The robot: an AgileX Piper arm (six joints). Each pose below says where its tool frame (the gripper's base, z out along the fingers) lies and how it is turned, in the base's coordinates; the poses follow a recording.
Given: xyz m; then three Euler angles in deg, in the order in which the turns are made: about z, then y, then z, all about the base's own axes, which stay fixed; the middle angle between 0 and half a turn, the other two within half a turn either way.
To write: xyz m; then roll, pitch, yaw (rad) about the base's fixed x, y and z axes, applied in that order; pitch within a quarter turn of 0, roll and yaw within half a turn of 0. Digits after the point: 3 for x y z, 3 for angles.
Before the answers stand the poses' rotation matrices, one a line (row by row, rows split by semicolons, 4 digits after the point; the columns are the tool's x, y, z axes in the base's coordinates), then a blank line. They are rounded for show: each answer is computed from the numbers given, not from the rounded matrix.
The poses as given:
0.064, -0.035, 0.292, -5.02, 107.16, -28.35
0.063, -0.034, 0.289, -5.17, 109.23, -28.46
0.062, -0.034, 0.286, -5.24, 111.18, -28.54
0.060, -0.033, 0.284, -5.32, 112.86, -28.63
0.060, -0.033, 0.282, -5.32, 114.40, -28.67
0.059, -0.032, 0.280, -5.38, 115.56, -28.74
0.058, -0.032, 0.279, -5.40, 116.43, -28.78
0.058, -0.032, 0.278, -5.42, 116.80, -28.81
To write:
-0.3002 0.4503 0.8409; 0.0626 0.8889 -0.4537; -0.9518 -0.0836 -0.2950
-0.3313 0.4485 0.8301; 0.0771 0.8897 -0.4500; -0.9404 -0.0851 -0.3294
-0.3597 0.4468 0.8191; 0.0917 0.8906 -0.4455; -0.9286 -0.0852 -0.3613
-0.3839 0.4455 0.8088; 0.1040 0.8912 -0.4415; -0.9175 -0.0854 -0.3885
-0.4054 0.4441 0.7990; 0.1160 0.8920 -0.4369; -0.9068 -0.0844 -0.4131
-0.4217 0.4432 0.7910; 0.1243 0.8924 -0.4338; -0.8982 -0.0846 -0.4315
-0.4337 0.4426 0.7849; 0.1309 0.8928 -0.4311; -0.8915 -0.0843 -0.4451
-0.4388 0.4424 0.7821; 0.1335 0.8928 -0.4301; -0.8886 -0.0843 -0.4509

0.064, -0.035, 0.292, -2.865, 1.259, 2.936
0.063, -0.034, 0.289, -2.889, 1.224, 2.913
0.062, -0.034, 0.286, -2.910, 1.190, 2.892
0.060, -0.033, 0.284, -2.925, 1.162, 2.877
0.060, -0.033, 0.282, -2.940, 1.136, 2.863
0.059, -0.032, 0.280, -2.948, 1.116, 2.855
0.058, -0.032, 0.279, -2.954, 1.101, 2.849
0.058, -0.032, 0.278, -2.957, 1.094, 2.846

